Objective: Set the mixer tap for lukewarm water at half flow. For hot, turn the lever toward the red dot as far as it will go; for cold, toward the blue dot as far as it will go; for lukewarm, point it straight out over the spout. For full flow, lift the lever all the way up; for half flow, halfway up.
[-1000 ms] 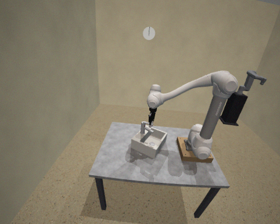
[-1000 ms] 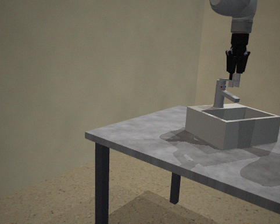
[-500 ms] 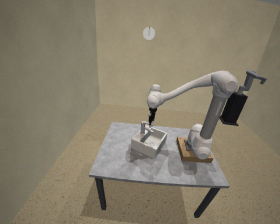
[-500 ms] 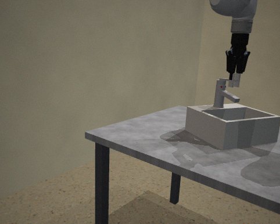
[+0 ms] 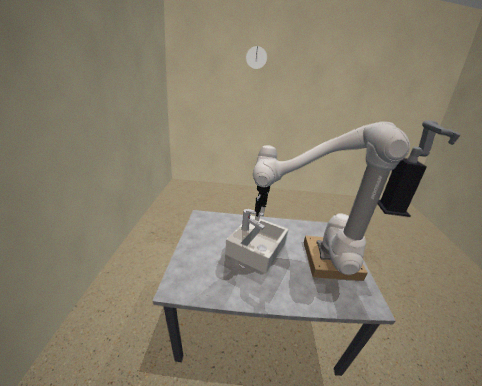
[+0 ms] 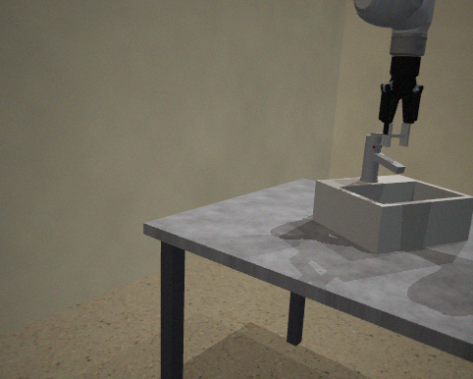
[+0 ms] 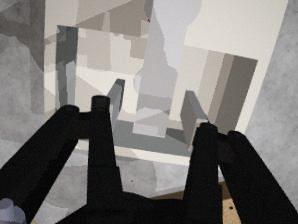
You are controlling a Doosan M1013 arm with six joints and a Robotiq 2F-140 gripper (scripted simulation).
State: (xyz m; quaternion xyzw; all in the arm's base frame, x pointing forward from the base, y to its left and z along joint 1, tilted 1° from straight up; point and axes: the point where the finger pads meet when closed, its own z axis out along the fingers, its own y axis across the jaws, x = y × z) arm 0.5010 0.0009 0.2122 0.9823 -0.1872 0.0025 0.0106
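The lever is 3 cm ahead of my hand and 1 cm to the right of it. Also, from my hand: grey mixer tap: 6 cm ahead, 5 cm below, 2 cm to the right; white basin: 24 cm below, 3 cm behind, 1 cm to the left.
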